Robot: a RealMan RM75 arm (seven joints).
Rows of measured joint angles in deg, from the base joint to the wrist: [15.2 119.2 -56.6 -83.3 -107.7 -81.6 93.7]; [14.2 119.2 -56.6 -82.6 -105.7 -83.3 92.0]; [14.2 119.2 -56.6 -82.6 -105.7 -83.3 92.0]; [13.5 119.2 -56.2 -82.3 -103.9 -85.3 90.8]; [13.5 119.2 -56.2 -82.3 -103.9 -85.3 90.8]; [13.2 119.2 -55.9 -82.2 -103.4 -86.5 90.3]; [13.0 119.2 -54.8 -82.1 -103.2 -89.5 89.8]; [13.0 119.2 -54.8 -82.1 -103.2 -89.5 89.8]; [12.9 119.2 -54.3 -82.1 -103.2 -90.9 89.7]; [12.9 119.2 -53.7 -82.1 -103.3 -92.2 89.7]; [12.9 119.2 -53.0 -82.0 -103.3 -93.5 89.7]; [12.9 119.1 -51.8 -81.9 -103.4 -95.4 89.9]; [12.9 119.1 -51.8 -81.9 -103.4 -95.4 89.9]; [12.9 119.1 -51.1 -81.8 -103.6 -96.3 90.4]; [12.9 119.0 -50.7 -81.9 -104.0 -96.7 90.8]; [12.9 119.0 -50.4 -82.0 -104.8 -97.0 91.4]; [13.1 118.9 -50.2 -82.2 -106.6 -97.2 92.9]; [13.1 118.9 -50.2 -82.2 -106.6 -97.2 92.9]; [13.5 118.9 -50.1 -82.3 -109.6 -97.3 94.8]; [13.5 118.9 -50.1 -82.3 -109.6 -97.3 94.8]
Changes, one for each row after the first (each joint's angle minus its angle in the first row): [-1.0 0.0 0.0 0.7 2.0 -1.7 -1.7]; [-1.0 0.0 0.0 0.7 2.0 -1.7 -1.7]; [-1.7 0.0 0.4 1.0 3.8 -3.7 -2.9]; [-1.7 0.0 0.4 1.0 3.8 -3.7 -2.9]; [-2.0 0.0 0.7 1.1 4.3 -4.9 -3.4]; [-2.2 0.0 1.8 1.2 4.5 -7.9 -3.9]; [-2.2 0.0 1.8 1.2 4.5 -7.9 -3.9]; [-2.3 0.0 2.3 1.2 4.5 -9.3 -4.0]; [-2.3 0.0 2.9 1.2 4.4 -10.6 -4.0]; [-2.3 0.0 3.6 1.3 4.4 -11.9 -4.0]; [-2.3 -0.1 4.8 1.4 4.3 -13.8 -3.8]; [-2.3 -0.1 4.8 1.4 4.3 -13.8 -3.8]; [-2.3 -0.1 5.5 1.5 4.1 -14.7 -3.3]; [-2.3 -0.2 5.9 1.4 3.7 -15.1 -2.9]; [-2.3 -0.2 6.2 1.3 2.9 -15.4 -2.3]; [-2.1 -0.3 6.4 1.1 1.1 -15.6 -0.8]; [-2.1 -0.3 6.4 1.1 1.1 -15.6 -0.8]; [-1.7 -0.3 6.5 1.0 -1.9 -15.7 1.1]; [-1.7 -0.3 6.5 1.0 -1.9 -15.7 1.1]
